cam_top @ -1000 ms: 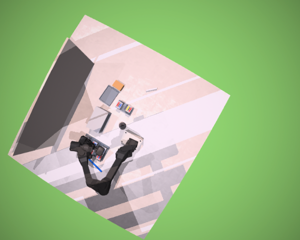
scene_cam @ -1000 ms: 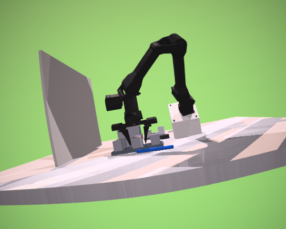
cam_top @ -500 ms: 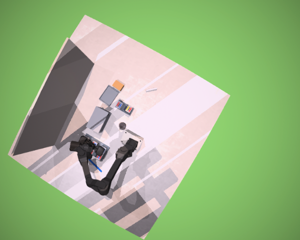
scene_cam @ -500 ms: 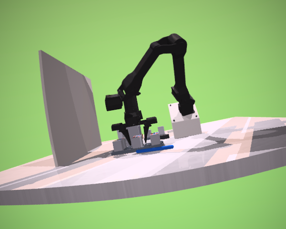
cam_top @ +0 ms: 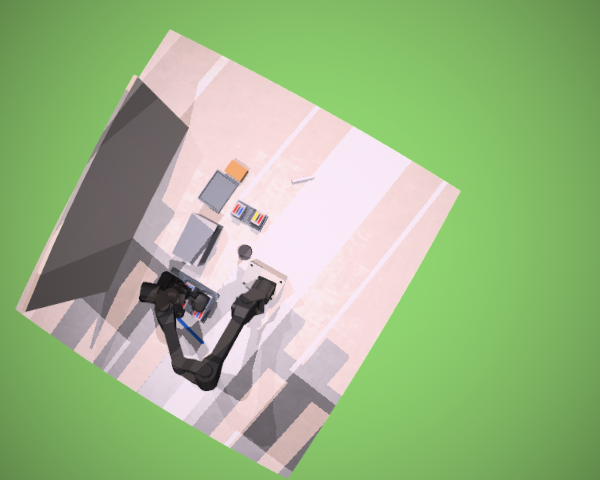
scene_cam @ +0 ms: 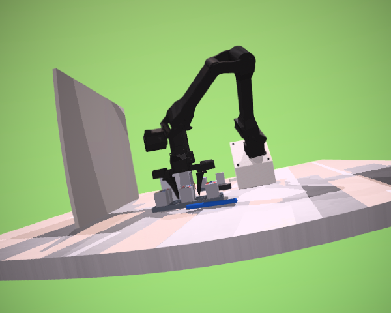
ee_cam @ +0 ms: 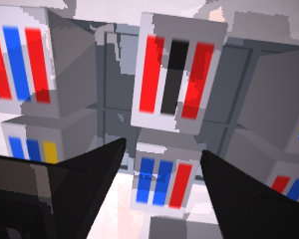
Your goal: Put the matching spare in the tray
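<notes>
Right now the grey spare block is 2 cm above my gripper tip. The rest, counted from my gripper tip: grey mounted unit 3 cm ahead, 17 cm to the right, 3 cm above; blue rod 6 cm behind, 15 cm to the left, 1 cm below; dark rack 2 cm to the left, 1 cm below.
</notes>
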